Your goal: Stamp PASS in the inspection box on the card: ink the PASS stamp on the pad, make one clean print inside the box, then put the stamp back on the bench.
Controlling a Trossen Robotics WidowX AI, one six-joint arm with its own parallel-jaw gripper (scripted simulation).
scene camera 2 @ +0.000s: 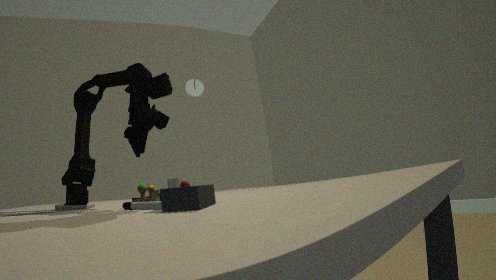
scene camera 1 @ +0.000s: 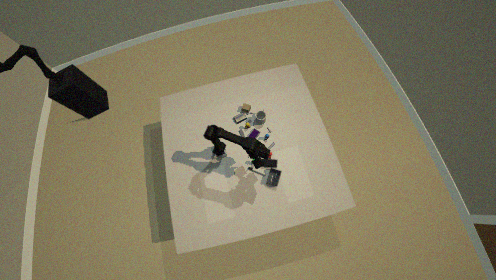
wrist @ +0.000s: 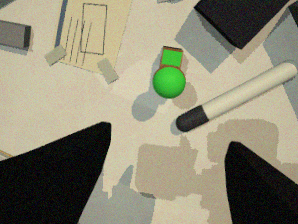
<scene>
In view: my gripper point(scene camera 2: 140, 155) and a green-topped stamp point(wrist: 169, 81).
My gripper shows as well in the wrist view point(wrist: 169, 141).
</scene>
